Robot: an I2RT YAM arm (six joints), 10 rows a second.
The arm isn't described. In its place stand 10 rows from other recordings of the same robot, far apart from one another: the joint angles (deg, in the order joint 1, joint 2, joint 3, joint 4, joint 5, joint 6), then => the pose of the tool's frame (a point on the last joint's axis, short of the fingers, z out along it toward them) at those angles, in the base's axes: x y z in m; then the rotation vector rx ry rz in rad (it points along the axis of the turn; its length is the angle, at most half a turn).
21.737 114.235 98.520 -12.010 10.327 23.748 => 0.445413 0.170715 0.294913 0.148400 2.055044 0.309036
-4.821 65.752 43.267 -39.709 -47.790 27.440 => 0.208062 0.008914 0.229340 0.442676 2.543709 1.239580
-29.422 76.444 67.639 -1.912 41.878 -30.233 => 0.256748 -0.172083 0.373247 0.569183 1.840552 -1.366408
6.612 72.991 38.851 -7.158 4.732 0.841 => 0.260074 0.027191 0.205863 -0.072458 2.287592 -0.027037
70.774 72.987 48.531 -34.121 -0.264 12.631 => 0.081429 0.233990 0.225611 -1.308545 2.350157 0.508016
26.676 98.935 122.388 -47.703 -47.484 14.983 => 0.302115 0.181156 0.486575 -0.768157 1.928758 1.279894
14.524 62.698 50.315 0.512 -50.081 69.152 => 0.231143 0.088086 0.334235 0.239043 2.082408 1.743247
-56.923 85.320 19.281 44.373 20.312 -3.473 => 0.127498 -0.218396 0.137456 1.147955 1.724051 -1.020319
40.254 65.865 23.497 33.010 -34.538 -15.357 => 0.166650 0.167547 0.216850 -1.203740 1.309731 0.836803
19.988 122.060 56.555 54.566 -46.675 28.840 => 0.379223 0.165495 0.120489 -0.496348 1.830423 1.311330
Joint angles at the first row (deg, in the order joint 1, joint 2, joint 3, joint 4, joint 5, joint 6):
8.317, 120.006, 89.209, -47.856, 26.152, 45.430
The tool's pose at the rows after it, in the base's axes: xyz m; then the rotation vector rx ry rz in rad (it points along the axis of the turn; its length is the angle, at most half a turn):
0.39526 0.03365 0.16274 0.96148 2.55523 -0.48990
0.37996 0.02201 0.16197 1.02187 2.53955 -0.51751
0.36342 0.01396 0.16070 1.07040 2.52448 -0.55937
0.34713 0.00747 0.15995 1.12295 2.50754 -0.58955
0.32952 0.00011 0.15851 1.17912 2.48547 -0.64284
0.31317 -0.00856 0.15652 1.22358 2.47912 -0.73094
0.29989 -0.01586 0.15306 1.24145 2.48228 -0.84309
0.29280 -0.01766 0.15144 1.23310 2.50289 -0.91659
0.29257 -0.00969 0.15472 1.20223 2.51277 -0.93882
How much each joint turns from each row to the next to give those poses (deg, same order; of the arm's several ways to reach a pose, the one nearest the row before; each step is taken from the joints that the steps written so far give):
-1.072, -3.125, -5.136, 0.788, 1.398, 0.567
-1.398, -2.842, -4.349, 0.391, 0.634, 1.422
-0.896, -2.754, -4.241, -0.065, 1.181, 1.530
-0.766, -2.732, -3.956, -0.195, 0.787, 1.857
-0.917, -2.646, -3.935, -0.787, 1.486, 2.099
-1.224, -1.769, -2.906, -2.339, 2.011, 1.530
-1.050, -0.679, -2.035, -2.775, 2.623, 0.895
-0.196, 0.001, -0.677, -2.536, 1.355, 0.263
1.618, 0.088, 0.811, -2.144, 0.568, 0.831

